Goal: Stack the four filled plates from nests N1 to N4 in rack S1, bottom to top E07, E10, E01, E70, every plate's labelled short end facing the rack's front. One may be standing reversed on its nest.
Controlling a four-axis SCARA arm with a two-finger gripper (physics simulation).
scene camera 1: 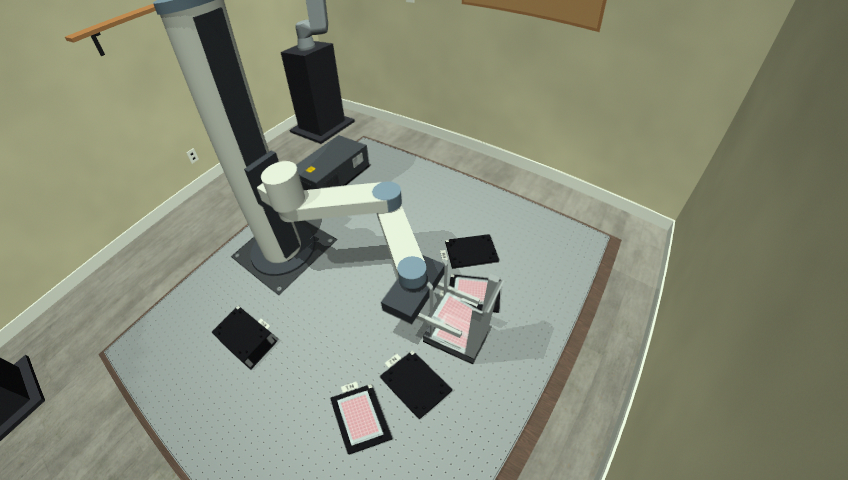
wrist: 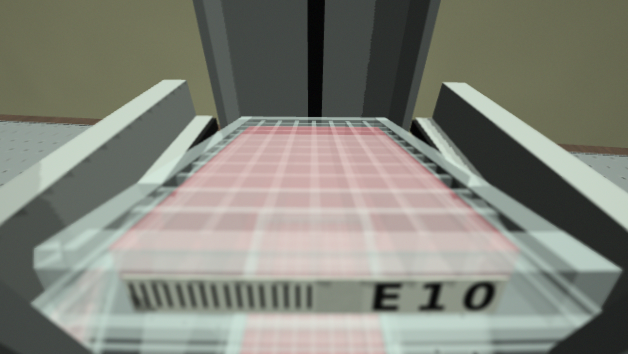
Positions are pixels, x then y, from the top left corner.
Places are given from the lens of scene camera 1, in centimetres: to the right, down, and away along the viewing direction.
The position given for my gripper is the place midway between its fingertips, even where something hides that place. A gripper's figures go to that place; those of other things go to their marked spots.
my gripper (scene camera 1: 470, 318): 12, 20, 92
filled plate (scene camera 1: 452, 311): 7, 18, 94
filled plate (scene camera 1: 361, 422): -16, 46, 86
